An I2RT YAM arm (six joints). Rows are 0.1 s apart.
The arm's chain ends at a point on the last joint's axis. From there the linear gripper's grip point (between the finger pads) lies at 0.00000 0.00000 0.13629 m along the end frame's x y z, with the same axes.
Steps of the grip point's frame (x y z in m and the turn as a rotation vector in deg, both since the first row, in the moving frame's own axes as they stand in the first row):
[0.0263, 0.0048, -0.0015, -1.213, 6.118, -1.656]
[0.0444, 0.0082, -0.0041, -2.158, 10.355, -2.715]
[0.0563, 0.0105, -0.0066, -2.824, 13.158, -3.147]
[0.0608, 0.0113, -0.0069, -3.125, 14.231, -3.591]
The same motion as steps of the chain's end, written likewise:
[0.0117, 0.0021, -0.0007, -1.213, 6.118, -1.656]
[0.0198, 0.0037, -0.0018, -2.158, 10.355, -2.715]
[0.0251, 0.0047, -0.0029, -2.824, 13.158, -3.147]
[0.0271, 0.0050, -0.0025, -3.125, 14.231, -3.591]

